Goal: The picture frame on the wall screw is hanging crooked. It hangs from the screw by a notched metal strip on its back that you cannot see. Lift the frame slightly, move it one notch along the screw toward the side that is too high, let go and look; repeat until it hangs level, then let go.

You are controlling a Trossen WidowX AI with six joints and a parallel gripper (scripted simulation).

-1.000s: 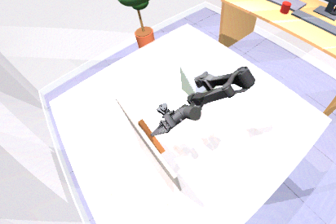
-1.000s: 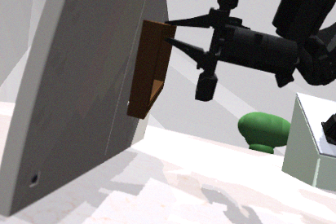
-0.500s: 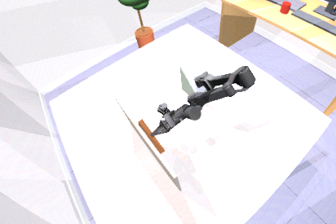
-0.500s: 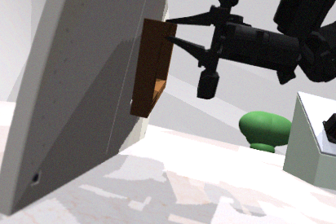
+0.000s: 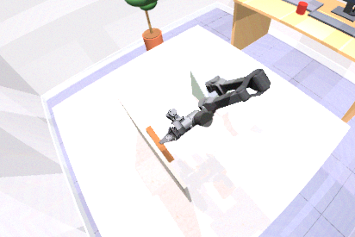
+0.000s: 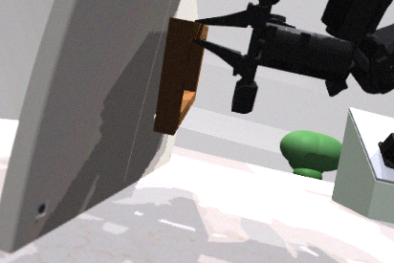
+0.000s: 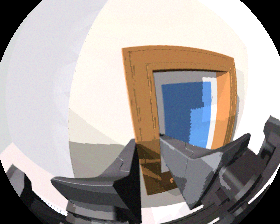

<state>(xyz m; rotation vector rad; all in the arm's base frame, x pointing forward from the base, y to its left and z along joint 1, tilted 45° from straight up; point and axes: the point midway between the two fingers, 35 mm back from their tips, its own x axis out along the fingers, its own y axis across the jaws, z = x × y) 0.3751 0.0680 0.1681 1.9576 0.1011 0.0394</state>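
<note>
Now: the brown picture frame 50 mm below my gripper tip, 20 mm to the right of it and 10 mm ahead of it. Round my gripper tip: wall panel 60 mm below, 20 mm ahead, 10 mm to the right.
</note>
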